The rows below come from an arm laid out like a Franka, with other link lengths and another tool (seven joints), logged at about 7 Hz.
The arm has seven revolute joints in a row. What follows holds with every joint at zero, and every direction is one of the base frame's.
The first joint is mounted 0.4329 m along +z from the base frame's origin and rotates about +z.
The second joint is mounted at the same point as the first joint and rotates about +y.
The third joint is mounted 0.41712 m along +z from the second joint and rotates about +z.
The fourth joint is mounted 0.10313 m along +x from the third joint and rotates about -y.
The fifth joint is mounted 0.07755 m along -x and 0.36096 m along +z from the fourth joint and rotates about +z.
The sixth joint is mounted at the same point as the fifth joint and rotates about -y.
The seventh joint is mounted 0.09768 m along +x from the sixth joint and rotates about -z.
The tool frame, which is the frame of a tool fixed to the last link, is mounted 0.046 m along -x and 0.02 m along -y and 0.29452 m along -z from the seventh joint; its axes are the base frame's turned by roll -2.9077, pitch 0 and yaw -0.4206 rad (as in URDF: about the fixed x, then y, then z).
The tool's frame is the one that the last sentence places.
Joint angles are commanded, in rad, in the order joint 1, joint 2, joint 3, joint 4, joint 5, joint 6, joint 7. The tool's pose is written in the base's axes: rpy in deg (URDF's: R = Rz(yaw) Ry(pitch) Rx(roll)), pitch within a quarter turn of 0, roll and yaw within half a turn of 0; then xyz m. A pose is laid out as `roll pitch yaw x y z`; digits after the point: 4 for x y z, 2 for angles.
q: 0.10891, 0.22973, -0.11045, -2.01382, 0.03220, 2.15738, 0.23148
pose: -169.54 3.85 -38.53 0.5488 -0.0031 0.3544
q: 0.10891, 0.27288, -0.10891, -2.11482, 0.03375, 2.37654, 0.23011
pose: -167.20 0.21 -38.46 0.5605 -0.0048 0.3026
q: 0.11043, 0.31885, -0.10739, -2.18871, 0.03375, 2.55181, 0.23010
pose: -165.60 -2.60 -38.36 0.5665 -0.0058 0.2608
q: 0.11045, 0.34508, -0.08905, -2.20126, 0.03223, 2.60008, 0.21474
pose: -165.26 -2.97 -36.42 0.5691 0.0033 0.2445
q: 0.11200, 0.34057, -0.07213, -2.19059, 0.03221, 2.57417, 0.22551
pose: -165.33 -2.22 -36.03 0.5678 0.0151 0.2486
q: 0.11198, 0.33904, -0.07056, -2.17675, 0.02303, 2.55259, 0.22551
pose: -165.75 -2.08 -35.49 0.5693 0.0153 0.2528
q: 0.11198, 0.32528, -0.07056, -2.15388, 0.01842, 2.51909, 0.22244
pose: -165.71 -2.26 -35.10 0.5742 0.0152 0.2665
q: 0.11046, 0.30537, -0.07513, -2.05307, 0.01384, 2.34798, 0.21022
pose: -167.51 0.01 -34.49 0.5788 0.0120 0.3042
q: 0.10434, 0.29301, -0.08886, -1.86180, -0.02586, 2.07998, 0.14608
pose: -171.17 2.13 -30.73 0.5908 -0.0093 0.3722
